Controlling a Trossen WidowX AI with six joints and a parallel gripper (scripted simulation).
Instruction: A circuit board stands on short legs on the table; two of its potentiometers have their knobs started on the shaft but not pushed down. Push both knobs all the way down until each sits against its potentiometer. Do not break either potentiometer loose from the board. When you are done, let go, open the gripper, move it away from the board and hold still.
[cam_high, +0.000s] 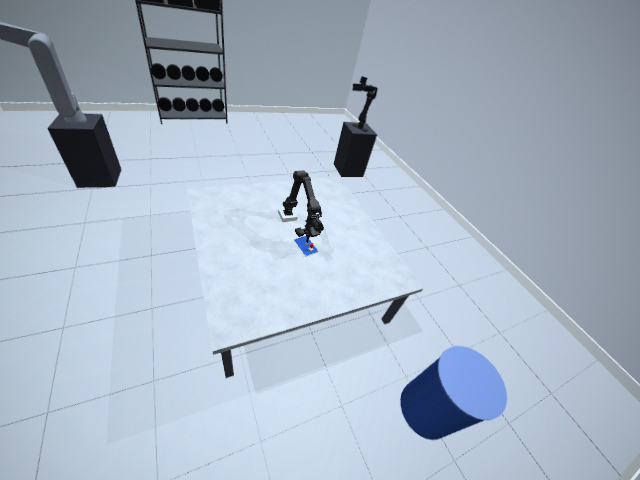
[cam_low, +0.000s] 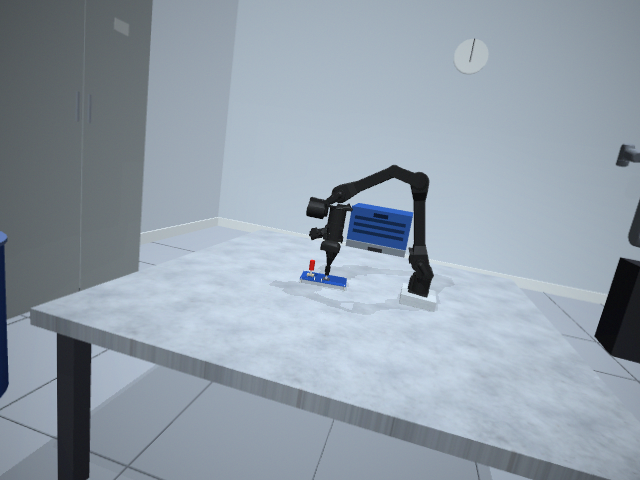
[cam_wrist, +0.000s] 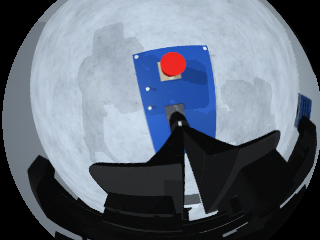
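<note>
My gripper tip is 10 mm above the black knob. Also, from my gripper tip: red knob (50 mm ahead, 10 mm to the left, 10 mm below).
</note>
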